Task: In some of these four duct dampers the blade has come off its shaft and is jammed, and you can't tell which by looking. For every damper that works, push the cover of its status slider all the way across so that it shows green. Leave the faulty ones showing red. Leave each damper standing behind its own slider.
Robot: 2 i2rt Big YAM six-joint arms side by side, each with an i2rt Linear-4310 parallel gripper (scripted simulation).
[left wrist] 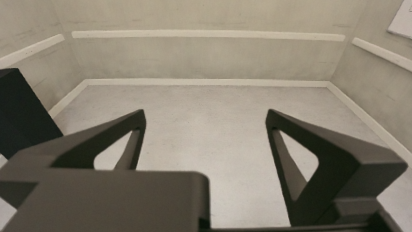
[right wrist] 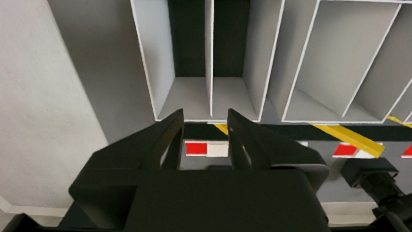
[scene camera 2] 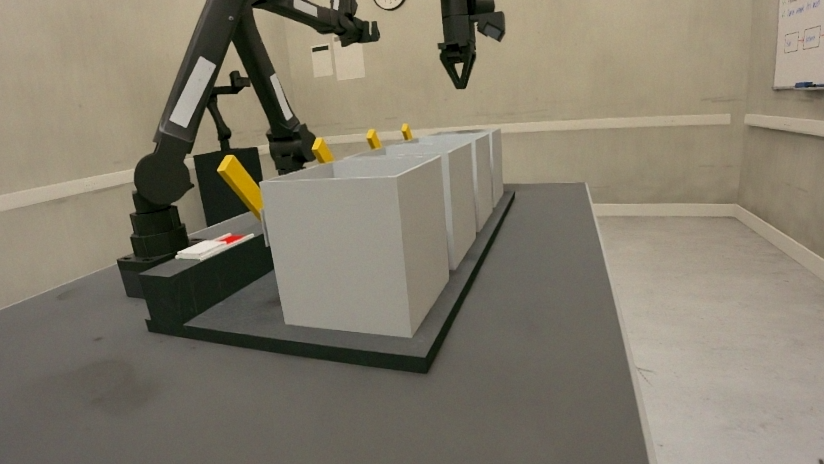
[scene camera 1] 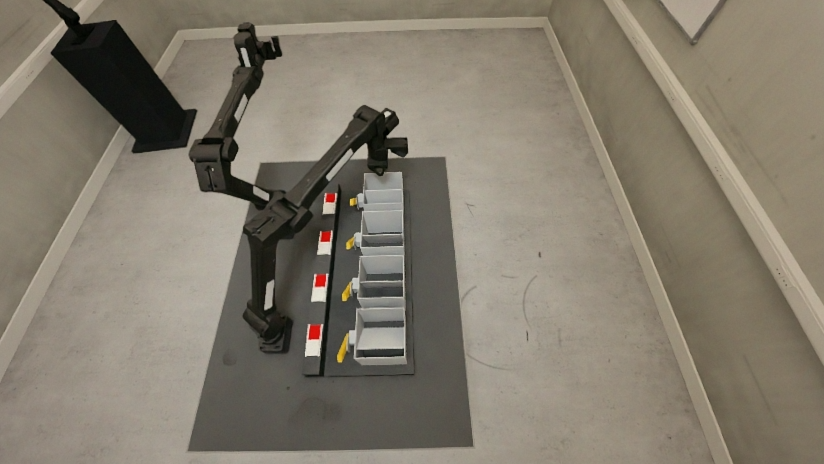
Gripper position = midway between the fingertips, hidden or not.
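Note:
There is a damper (scene camera 2: 369, 255) that I can see, and I also see a damper (scene camera 1: 379, 196). As for my own grippers, I see my left gripper (left wrist: 205, 115). My right gripper (scene camera 2: 461, 89) is visible to me too, and the right wrist view gives me that same gripper (right wrist: 205, 115).

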